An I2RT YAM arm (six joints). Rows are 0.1 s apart.
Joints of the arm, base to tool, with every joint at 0 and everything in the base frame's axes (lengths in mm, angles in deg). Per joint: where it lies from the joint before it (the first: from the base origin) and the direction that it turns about. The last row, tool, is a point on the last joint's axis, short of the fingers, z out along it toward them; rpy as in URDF.
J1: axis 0 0 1 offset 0 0 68
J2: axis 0 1 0 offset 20 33.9 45.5
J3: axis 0 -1 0 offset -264 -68.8 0
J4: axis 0 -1 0 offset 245 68.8 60
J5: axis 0 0 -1 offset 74 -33.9 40.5
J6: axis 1 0 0 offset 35.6 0 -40.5
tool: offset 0 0 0 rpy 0 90 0
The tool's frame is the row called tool.
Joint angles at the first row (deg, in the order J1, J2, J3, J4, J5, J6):
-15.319 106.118 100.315 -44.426 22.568 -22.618
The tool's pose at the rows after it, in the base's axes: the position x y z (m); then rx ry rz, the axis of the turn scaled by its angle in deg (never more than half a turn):
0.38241 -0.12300 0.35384 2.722 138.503 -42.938
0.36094 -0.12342 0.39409 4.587 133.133 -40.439
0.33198 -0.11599 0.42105 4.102 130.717 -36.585
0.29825 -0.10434 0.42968 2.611 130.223 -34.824
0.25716 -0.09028 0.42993 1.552 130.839 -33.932
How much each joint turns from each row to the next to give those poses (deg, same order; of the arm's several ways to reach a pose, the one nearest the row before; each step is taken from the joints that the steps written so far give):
-0.700 -2.900 2.694 -0.309 -1.681 0.106
-1.219 -3.982 3.134 -1.942 -3.032 0.798
-0.615 -5.144 0.167 -3.169 -3.827 0.532
-0.076 -7.035 -5.040 -1.567 -1.936 -0.470
0.043 -8.614 -6.990 -2.256 -0.854 -0.390

